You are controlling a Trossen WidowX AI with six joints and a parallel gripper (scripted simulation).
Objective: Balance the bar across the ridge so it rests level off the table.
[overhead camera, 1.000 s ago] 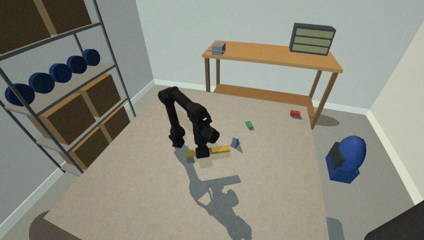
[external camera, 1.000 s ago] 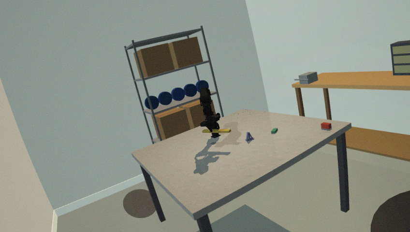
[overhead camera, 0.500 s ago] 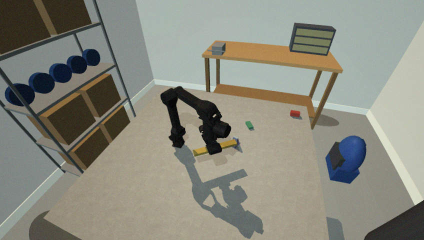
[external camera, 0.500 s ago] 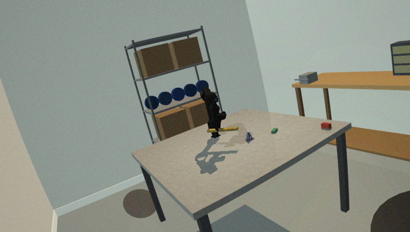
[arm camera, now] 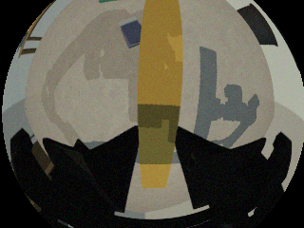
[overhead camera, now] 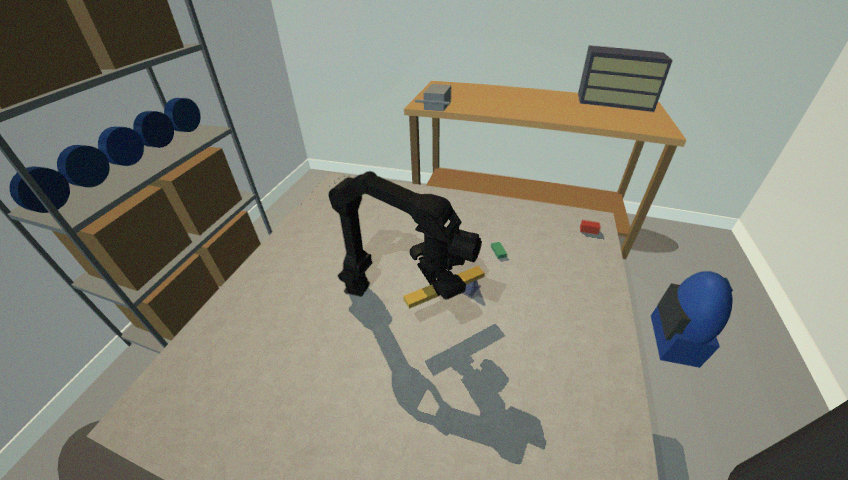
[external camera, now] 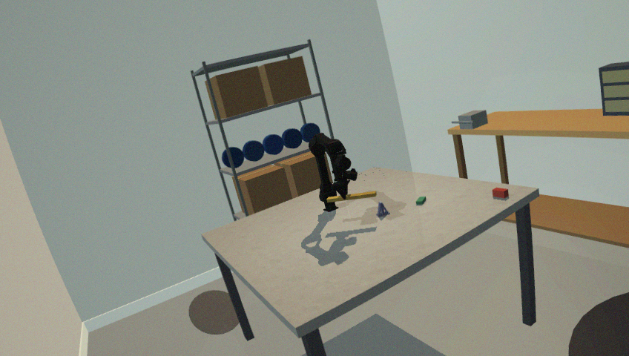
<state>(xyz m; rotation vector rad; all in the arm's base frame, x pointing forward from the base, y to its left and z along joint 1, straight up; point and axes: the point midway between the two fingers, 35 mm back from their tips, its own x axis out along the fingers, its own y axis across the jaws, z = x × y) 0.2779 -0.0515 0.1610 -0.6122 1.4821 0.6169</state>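
Right now the yellow bar is 2 cm to the left of my gripper tip and 2 cm ahead of it. From my gripper tip the other things lie so: green block 34 cm to the left, 14 cm ahead, 12 cm below; then red block 55 cm to the left, 46 cm ahead, 11 cm below.
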